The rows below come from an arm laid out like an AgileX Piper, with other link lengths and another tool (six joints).
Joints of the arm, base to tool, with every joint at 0 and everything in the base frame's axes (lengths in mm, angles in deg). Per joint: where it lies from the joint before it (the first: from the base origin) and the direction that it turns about. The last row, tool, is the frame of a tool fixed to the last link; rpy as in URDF.
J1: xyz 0 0 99.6 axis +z
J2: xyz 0 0 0 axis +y
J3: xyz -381.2 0 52.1 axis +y
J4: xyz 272.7 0 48.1 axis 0.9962 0 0.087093
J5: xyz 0 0 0 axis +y
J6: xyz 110.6 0 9.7 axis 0.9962 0 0.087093
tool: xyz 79 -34 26 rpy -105.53 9.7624 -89.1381
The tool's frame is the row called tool.
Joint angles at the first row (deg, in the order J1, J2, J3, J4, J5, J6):
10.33, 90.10, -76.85, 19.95, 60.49, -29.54
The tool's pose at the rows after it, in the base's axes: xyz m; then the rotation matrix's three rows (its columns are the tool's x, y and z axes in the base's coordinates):
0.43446 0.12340 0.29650; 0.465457 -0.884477 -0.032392; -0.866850 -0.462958 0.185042; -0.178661 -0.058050 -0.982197
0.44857 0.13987 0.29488; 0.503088 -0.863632 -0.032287; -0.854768 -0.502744 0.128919; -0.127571 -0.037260 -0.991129
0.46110 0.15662 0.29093; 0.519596 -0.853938 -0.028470; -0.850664 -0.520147 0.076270; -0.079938 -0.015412 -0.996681
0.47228 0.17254 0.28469; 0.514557 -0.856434 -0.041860; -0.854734 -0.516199 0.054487; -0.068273 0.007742 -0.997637
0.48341 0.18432 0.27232; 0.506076 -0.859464 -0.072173; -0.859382 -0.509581 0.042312; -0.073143 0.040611 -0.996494
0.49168 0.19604 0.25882; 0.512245 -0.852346 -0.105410; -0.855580 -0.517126 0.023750; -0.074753 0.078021 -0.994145
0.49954 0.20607 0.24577; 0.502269 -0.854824 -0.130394; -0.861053 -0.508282 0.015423; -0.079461 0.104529 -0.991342
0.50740 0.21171 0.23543; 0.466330 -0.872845 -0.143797; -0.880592 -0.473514 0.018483; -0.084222 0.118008 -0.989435
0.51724 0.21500 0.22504; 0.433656 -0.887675 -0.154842; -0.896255 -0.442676 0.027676; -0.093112 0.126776 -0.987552
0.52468 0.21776 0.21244; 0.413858 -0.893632 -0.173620; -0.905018 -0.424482 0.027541; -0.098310 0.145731 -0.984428
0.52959 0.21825 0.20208; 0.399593 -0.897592 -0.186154; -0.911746 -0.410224 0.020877; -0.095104 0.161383 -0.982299
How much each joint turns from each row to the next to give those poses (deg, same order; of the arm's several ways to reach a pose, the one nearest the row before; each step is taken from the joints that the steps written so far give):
2.08, 3.73, -4.54, -2.39, 2.12, 0.73
2.82, 2.99, -3.97, -3.67, 1.10, 1.24
2.92, 2.88, -3.48, -3.90, 0.67, 2.61
2.08, 3.03, -3.51, -1.93, 1.24, 2.93
1.07, 3.28, -3.05, -0.66, 1.45, 1.86
1.00, 3.08, -2.73, -0.47, 1.73, 0.73
0.84, 2.72, -2.24, -0.35, 0.90, 1.58
0.53, 2.14, -1.74, -0.51, 0.09, 2.98
0.00, 2.22, -1.88, 0.00, 0.00, 2.10
0.00, 2.15, -1.54, 0.00, 0.37, 1.22
0.00, 1.48, -0.77, -0.38, 0.11, 0.90

